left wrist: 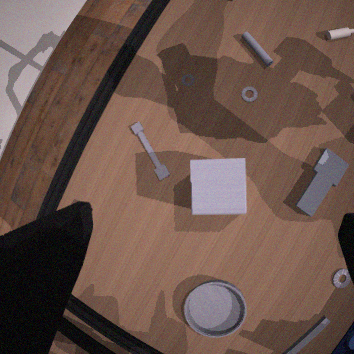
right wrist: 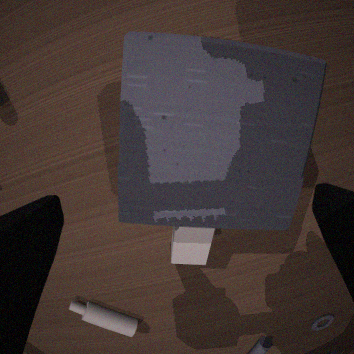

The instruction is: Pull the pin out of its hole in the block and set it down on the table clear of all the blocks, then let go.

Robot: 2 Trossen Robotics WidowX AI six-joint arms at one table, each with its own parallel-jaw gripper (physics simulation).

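Places are measured from the left arm's base along level axes (x ahead, y left, z up), in millimetres.
Where they show: left gripper, fingertip midpoint: (left wrist: 223,222); right gripper, fingertip midpoint: (right wrist: 189,203).
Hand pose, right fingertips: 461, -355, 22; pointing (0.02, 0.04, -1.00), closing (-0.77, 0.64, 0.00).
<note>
After its pixels a point has its place, as x, y, z.
In the right wrist view a large grey block (right wrist: 195,125) {443, -373, 20} fills the upper middle. A pale, square-sided pin (right wrist: 191,247) {488, -319, -10} sticks out of the block's lower side; the rest of it and the hole are hidden. My right gripper (right wrist: 189,203) {461, -355, 21} is open and empty, its fingers wide apart to the left and right of the block's lower end, above the pin's level in depth as far as I can tell. My left gripper (left wrist: 223,222) {315, -117, 281} is open and empty, high above the table, over a pale square block (left wrist: 218,186) {335, -97, 40}. The pin does not show in the left wrist view.
A white stepped cylinder (left wrist: 339,33) {589, -288, -25} (right wrist: 111,319) {588, -291, -28} lies on the table. The left wrist view also shows a round dish (left wrist: 215,309) {153, -100, -37}, a stepped grey block (left wrist: 322,182) {348, -240, -26}, a dumbbell-shaped bar (left wrist: 149,150) {386, 13, -36}, a grey rod (left wrist: 257,49) {547, -148, -27} and a ring (left wrist: 243,94) {475, -125, -38}.
</note>
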